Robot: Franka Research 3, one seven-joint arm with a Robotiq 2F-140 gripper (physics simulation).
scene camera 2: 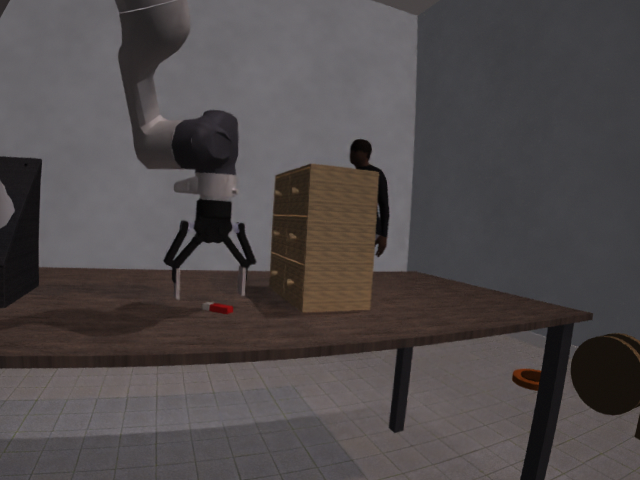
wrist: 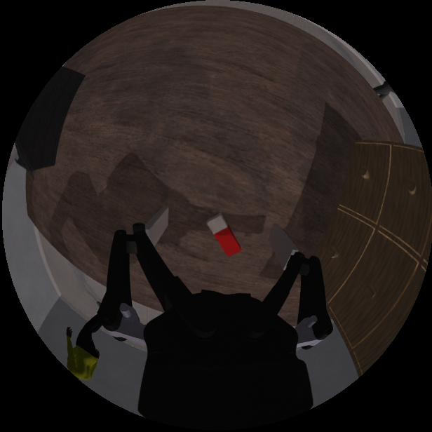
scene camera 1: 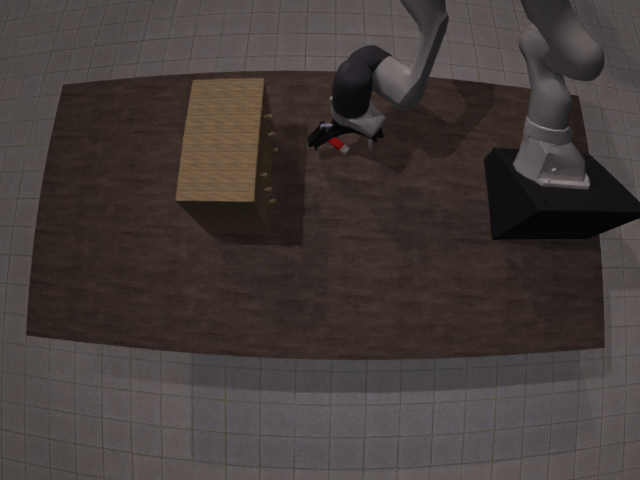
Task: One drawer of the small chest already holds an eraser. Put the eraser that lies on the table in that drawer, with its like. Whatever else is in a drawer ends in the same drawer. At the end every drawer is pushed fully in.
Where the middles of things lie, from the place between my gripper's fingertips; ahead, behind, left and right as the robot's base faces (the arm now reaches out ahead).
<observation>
Now: hand 27 cm short of the small wooden chest (scene camera 1: pixel 216 183), 13 cm to the right of it and 14 cm below it.
</observation>
